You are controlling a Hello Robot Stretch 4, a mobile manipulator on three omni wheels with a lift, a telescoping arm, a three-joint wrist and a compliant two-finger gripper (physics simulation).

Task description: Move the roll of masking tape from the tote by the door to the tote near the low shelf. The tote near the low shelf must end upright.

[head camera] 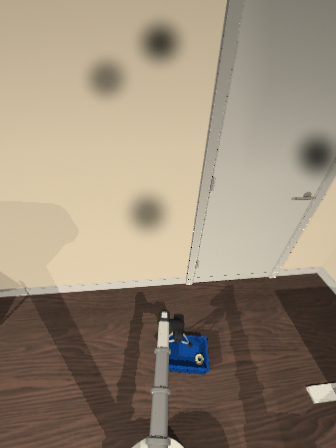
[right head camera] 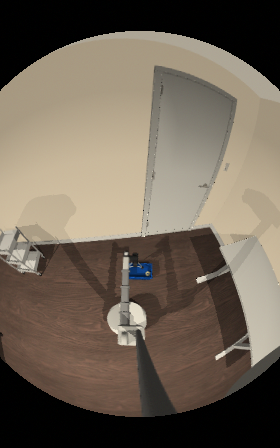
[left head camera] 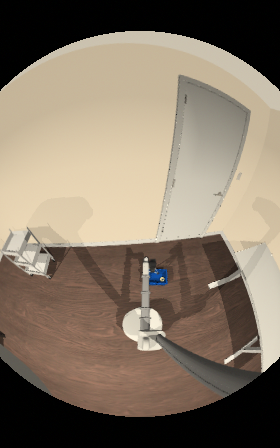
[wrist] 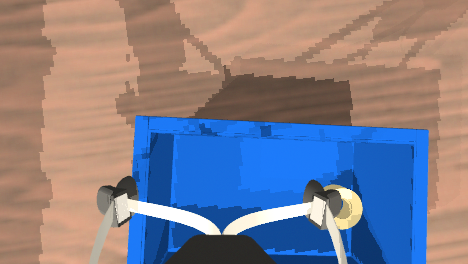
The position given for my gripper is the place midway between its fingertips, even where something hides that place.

In view: my gripper [wrist: 222, 194], a blue tote [head camera: 182, 359], a roll of masking tape [wrist: 350, 214] and a grey door [head camera: 260, 185].
The grey door also shows in the right head camera view [right head camera: 191, 119] and in the left head camera view [left head camera: 210, 127].
